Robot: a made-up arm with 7 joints. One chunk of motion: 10 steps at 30 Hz.
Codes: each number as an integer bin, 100 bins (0 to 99) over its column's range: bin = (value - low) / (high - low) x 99, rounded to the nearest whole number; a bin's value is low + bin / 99 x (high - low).
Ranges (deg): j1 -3..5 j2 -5..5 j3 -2..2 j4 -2..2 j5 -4..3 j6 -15..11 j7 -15..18
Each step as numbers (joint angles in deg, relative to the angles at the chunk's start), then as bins.
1 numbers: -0.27 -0.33 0.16 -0.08 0.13 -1.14 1.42
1 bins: 34 46 53 48 58 53 49
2 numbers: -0.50 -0.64 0.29 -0.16 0.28 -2.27 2.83
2 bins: 31 43 57 46 61 48 53
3 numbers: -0.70 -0.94 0.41 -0.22 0.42 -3.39 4.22
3 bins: 28 40 60 44 63 44 58
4 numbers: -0.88 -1.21 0.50 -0.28 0.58 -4.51 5.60
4 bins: 26 38 62 43 65 40 62
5 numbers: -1.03 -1.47 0.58 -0.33 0.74 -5.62 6.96
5 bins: 24 35 64 41 67 36 66
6 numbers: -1.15 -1.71 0.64 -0.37 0.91 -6.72 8.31
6 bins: 23 33 65 40 69 32 70
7 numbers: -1.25 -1.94 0.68 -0.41 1.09 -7.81 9.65
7 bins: 22 30 66 39 72 27 74
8 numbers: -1.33 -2.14 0.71 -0.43 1.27 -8.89 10.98
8 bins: 21 28 67 39 75 23 78
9 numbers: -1.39 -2.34 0.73 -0.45 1.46 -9.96 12.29
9 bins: 20 26 68 38 77 19 82
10 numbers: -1.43 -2.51 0.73 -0.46 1.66 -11.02 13.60
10 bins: 19 25 68 38 80 15 86
